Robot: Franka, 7 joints.
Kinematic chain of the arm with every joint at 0, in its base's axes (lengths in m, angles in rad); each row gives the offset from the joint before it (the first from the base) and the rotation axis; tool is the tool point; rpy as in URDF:
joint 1: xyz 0 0 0.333 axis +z
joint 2: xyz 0 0 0 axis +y
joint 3: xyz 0 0 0.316 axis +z
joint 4: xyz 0.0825 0 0 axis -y
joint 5: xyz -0.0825 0 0.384 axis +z
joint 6: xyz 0 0 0 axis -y
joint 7: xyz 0.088 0 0 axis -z
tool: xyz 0 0 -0.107 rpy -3.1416 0 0
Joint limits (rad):
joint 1: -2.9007..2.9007
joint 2: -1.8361..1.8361
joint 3: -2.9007..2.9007
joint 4: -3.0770..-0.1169
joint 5: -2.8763..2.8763
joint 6: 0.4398..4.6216
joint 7: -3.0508..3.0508
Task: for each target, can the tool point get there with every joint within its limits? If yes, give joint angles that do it. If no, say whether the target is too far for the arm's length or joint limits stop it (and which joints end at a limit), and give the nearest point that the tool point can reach.
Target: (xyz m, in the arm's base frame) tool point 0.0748 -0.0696 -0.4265
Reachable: no: joint limits stop it (at a limit: joint 2) | nearest point 0.0945 -0.0879 -0.3379 | short by 0.093 m
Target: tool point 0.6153 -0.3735 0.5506
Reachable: yes | joints -1.4254 1.0071 1.3427 -1.3129 -1.8798 2.9760 -0.0922
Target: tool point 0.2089 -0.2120 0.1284
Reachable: yes | joints 0.7745 1.0069 -1.3280 -2.8118 1.7221 1.6675 -0.6169
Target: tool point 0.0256 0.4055 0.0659
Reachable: yes | joints -0.6603 -0.8155 2.3548 -2.3703 0.4230 2.2518 -1.1341
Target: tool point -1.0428 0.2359 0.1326
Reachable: no: too far | nearest point -0.8224 0.1860 0.1750 | short by 0.230 m
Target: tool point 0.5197 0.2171 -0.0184
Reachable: yes | joints -1.8927 -1.4582 2.2907 -1.5452 0.1683 1.8036 2.4069
